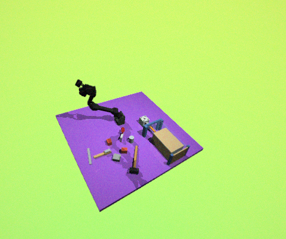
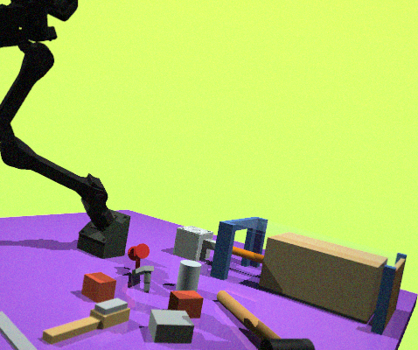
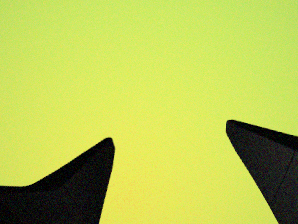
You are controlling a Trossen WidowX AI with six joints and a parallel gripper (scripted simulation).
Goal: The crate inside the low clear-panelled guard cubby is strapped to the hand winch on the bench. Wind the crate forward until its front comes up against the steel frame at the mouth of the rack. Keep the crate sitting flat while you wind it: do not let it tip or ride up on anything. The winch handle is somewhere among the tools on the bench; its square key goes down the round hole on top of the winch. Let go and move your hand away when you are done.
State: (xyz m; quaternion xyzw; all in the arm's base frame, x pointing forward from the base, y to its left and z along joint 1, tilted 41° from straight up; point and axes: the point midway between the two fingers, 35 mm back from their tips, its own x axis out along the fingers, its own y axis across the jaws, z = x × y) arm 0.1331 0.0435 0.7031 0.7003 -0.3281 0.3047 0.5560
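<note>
Right now my gripper tip is 640 mm above the winch handle, 350 mm to the right of it and 130 mm short of it. The rest, counted from my gripper tip: red knob: 630 mm below, 380 mm to the left, 90 mm ahead; then grey bar: 670 mm below, 200 mm ahead, 70 mm to the right; then wooden brush: 660 mm below, 250 mm ahead, 60 mm to the left.
</note>
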